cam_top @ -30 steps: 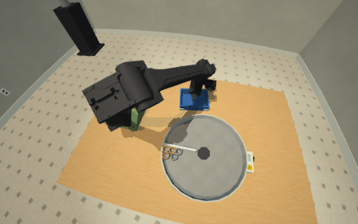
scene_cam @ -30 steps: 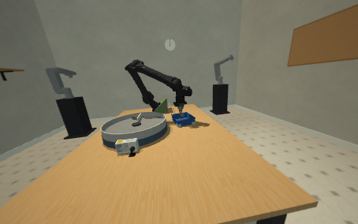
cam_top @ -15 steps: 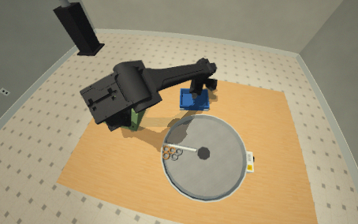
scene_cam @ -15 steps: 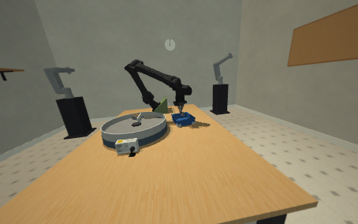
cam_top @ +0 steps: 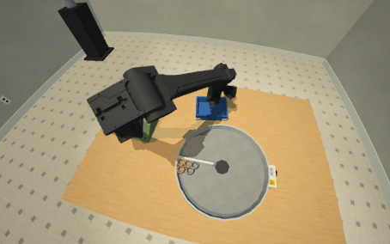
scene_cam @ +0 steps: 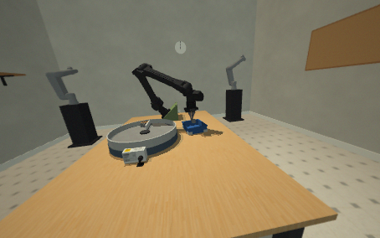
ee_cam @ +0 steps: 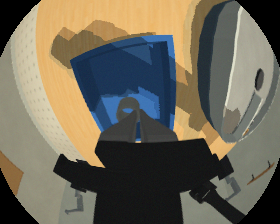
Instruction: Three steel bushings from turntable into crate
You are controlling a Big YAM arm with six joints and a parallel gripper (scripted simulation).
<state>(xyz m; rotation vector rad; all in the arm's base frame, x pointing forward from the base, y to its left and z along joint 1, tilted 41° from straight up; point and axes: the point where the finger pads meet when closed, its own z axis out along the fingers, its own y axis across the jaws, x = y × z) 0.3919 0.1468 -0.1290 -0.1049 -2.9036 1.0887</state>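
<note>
My gripper is now 10 mm to the right of the blue crate and 60 mm above it. Also, from my hand: grey turntable 80 mm ahead, 340 mm to the right, 30 mm below.
</note>
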